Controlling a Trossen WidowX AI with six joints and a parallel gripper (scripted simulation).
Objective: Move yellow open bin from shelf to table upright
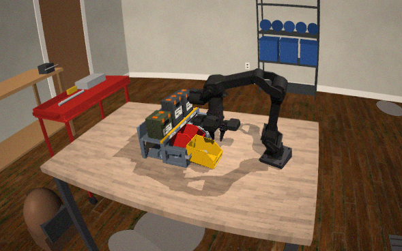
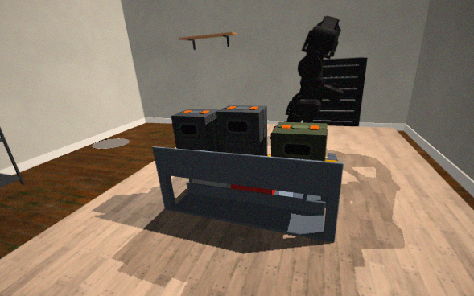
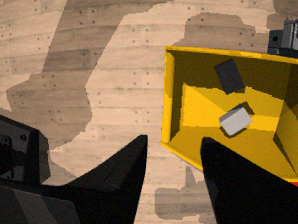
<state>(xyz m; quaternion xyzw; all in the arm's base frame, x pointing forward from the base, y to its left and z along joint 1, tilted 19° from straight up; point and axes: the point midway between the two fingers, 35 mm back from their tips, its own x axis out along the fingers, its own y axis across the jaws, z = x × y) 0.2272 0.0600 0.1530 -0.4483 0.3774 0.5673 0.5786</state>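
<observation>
The yellow open bin lies 60 mm ahead of my hand, 10 mm to the left of it and 100 mm below it. From my hand the other things lie so: green case (270 mm ahead, 20 mm to the left); red bin (200 mm ahead, 100 mm to the right, 110 mm below).
</observation>
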